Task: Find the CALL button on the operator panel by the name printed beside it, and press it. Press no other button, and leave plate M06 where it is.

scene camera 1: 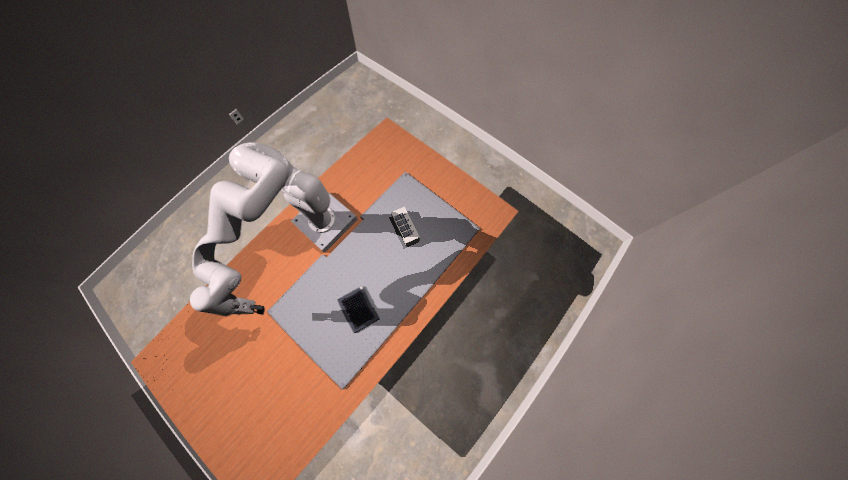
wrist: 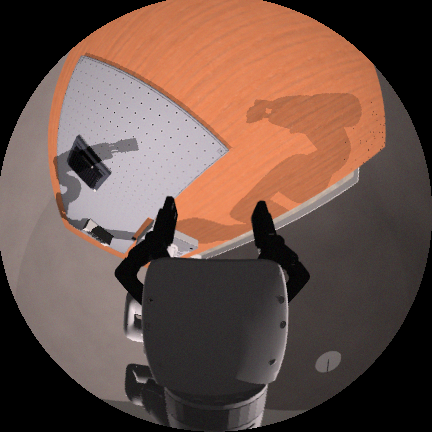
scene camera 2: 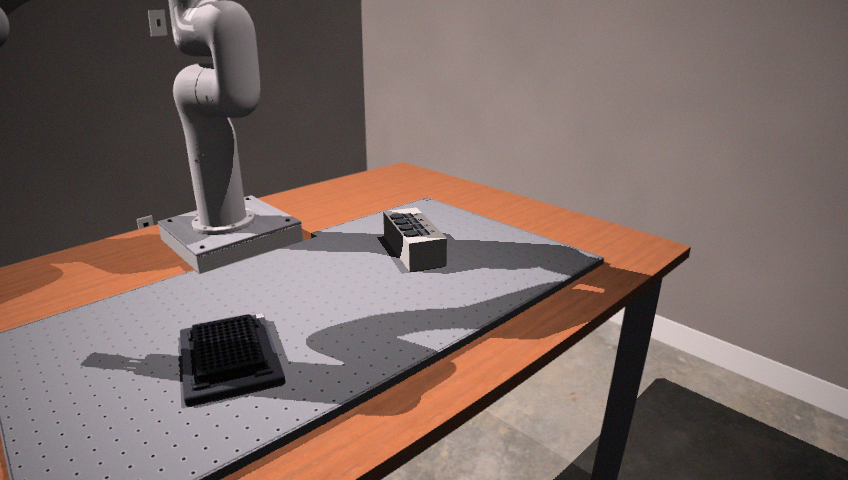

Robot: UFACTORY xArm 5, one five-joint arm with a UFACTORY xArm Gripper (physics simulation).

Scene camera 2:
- black plate: 226, 349
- operator panel: 428, 250
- plate holder: 250, 383
